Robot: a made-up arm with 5 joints.
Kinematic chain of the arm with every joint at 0, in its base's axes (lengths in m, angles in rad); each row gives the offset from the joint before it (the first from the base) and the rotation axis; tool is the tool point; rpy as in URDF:
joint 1: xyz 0 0 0.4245 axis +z
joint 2: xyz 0 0 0 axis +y
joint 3: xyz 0.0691 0 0.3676 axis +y
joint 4: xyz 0.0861 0 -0.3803 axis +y
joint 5: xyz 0.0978 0 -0.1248 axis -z
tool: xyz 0 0 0 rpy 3.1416 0 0
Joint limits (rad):
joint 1: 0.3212..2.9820
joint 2: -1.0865..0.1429
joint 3: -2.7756..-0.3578
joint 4: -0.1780..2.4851
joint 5: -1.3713..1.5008
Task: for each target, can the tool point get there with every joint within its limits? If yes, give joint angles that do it. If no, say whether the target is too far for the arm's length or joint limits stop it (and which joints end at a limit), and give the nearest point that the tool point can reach.
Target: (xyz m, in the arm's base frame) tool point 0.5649 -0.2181 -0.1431
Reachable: no: joint limits stop it (at a limit: joint 1, joint 2, joint 3) | nearest point 0.3170 0.1055 0.2743 | short by 0.583 m
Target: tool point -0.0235 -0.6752 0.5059
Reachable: no: joint limits stop it (at a limit: joint 2, joint 3, joint 4) | nearest point -0.0267 -0.7669 0.8870 | short by 0.392 m
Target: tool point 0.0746 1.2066 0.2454
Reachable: no: too far | nearest point 0.0378 0.6121 0.5372 | short by 0.663 m
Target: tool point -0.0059 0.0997 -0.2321
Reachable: no: joint limits stop it (at a limit: joint 2, joint 3) | nearest point -0.0143 0.2424 0.2728 | short by 0.525 m
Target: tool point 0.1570 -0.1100 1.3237
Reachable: yes | joints 2.5302 -0.4469 -2.5884 0.2385 1.2568
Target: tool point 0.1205 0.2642 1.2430
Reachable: yes | joints 1.1429 -0.2404 -2.1606 0.7610 -0.5288
